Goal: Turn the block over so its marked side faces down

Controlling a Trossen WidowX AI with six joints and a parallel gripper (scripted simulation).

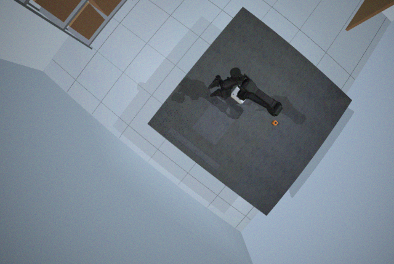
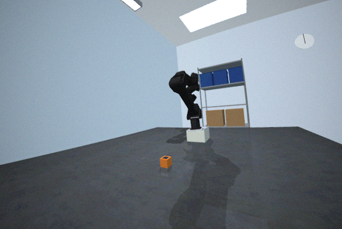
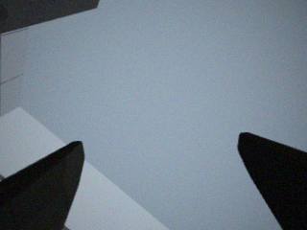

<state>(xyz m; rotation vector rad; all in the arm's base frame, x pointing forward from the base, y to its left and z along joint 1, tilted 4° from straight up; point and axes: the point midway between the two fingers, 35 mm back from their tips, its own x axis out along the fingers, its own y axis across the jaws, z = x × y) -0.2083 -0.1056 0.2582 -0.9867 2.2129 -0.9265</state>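
The orange block is 60 cm ahead of my gripper tip, 10 cm to the left of it and 29 cm below it.
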